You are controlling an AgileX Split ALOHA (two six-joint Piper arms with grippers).
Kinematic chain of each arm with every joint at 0, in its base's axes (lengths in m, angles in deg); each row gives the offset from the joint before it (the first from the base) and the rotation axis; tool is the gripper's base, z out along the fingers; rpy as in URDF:
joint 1: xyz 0 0 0.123 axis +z
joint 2: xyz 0 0 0 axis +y
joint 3: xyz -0.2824 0 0.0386 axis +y
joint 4: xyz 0.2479 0 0.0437 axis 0.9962 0 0.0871
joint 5: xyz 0 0 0 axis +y
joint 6: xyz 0.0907 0 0.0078 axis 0.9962 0 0.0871
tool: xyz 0 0 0 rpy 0 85 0
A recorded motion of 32 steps. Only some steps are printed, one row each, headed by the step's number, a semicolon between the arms.
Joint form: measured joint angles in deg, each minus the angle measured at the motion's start. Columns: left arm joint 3, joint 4, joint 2, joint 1, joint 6, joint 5; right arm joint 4, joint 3, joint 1, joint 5, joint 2, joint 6.
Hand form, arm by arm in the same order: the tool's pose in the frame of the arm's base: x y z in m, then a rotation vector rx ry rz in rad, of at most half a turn. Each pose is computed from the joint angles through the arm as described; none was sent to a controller.
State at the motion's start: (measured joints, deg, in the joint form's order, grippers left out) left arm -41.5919 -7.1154 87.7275 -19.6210 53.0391 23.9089; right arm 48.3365 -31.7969 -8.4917 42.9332 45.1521 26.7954
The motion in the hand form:
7: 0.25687 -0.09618 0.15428 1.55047 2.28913 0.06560; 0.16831 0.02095 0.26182 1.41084 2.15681 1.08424
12: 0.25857 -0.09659 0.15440 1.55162 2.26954 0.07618; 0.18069 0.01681 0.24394 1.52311 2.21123 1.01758
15: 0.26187 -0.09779 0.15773 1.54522 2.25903 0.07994; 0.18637 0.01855 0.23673 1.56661 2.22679 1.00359
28: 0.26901 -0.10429 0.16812 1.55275 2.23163 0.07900; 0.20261 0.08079 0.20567 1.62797 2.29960 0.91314
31: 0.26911 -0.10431 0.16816 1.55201 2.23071 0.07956; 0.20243 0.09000 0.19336 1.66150 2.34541 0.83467
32: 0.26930 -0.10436 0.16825 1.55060 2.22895 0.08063; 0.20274 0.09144 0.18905 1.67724 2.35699 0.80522
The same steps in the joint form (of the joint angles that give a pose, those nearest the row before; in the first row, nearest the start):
7: 0.00 0.07 4.70 0.00 1.55 -1.14; -0.35 0.00 0.00 -0.65 8.85 3.28
12: -0.03 0.07 4.83 0.00 2.09 -2.19; -2.67 0.00 0.00 -1.34 14.40 5.62
15: -0.89 0.07 4.83 0.00 2.09 -2.04; -2.94 0.00 1.18 -2.49 16.77 7.04
28: -3.67 0.13 4.78 -0.68 2.12 -0.24; -13.84 -0.05 24.74 -19.11 26.48 32.09
31: -3.67 0.13 4.78 -0.68 2.12 -0.31; -19.20 -0.05 27.94 -19.79 29.43 39.29
32: -3.67 0.13 4.78 -0.68 2.12 -0.44; -20.72 -0.05 28.48 -19.79 30.46 41.24

